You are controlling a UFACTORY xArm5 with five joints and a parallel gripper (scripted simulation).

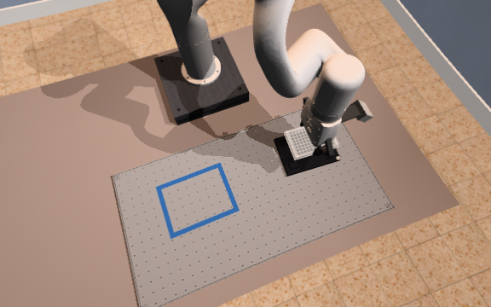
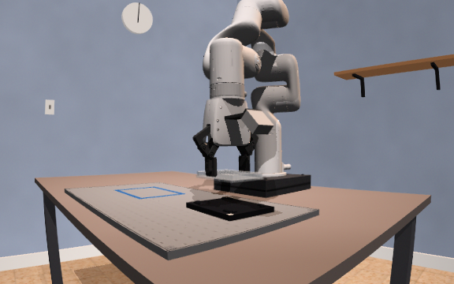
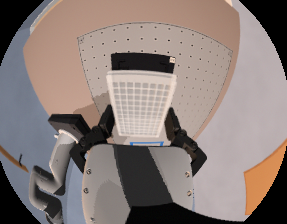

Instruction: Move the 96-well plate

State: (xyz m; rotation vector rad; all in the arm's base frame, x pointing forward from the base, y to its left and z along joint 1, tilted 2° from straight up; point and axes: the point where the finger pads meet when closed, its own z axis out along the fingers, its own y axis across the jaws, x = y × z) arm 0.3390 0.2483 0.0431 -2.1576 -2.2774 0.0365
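My gripper is now 8 cm above the black plate nest. From my hand the other things lie so: 96-well plate (1 cm below).
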